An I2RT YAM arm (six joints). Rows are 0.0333 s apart.
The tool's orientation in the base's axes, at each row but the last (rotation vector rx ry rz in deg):
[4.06, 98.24, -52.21]
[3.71, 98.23, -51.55]
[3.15, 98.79, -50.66]
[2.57, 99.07, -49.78]
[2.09, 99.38, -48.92]
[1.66, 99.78, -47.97]
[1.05, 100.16, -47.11]
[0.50, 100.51, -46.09]
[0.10, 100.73, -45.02]
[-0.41, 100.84, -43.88]
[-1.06, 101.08, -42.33]
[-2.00, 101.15, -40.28]
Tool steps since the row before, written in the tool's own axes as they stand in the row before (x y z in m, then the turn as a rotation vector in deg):
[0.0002, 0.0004, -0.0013, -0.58, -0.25, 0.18]
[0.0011, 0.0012, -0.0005, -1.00, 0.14, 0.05]
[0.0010, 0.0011, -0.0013, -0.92, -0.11, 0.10]
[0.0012, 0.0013, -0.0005, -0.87, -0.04, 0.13]
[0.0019, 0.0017, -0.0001, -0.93, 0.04, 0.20]
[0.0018, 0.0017, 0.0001, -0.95, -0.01, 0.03]
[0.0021, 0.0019, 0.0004, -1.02, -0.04, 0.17]
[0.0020, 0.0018, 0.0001, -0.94, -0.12, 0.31]
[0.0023, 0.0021, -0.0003, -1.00, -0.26, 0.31]
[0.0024, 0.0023, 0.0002, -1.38, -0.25, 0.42]
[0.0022, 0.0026, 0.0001, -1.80, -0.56, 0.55]
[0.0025, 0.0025, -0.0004, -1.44, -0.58, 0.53]
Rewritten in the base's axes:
[-0.0009, 0.0010, -0.0003, 0.23, -0.05, 0.61]
[-0.0002, 0.0007, -0.0015, 0.46, 0.46, 0.77]
[-0.0009, 0.0011, -0.0013, 0.36, 0.22, 0.83]
[-0.0003, 0.0008, -0.0017, 0.40, 0.24, 0.75]
[0.0000, 0.0006, -0.0025, 0.51, 0.28, 0.75]
[0.0002, 0.0005, -0.0024, 0.36, 0.34, 0.81]
[0.0004, 0.0004, -0.0028, 0.49, 0.27, 0.87]
[0.0001, 0.0006, -0.0026, 0.55, 0.11, 0.83]
[-0.0003, 0.0009, -0.0030, 0.51, 0.02, 0.95]
[0.0002, 0.0008, -0.0032, 0.74, 0.12, 1.26]
[0.0003, 0.0012, -0.0032, 0.89, -0.03, 1.75]
[-0.0003, 0.0013, -0.0033, 0.75, -0.17, 1.45]

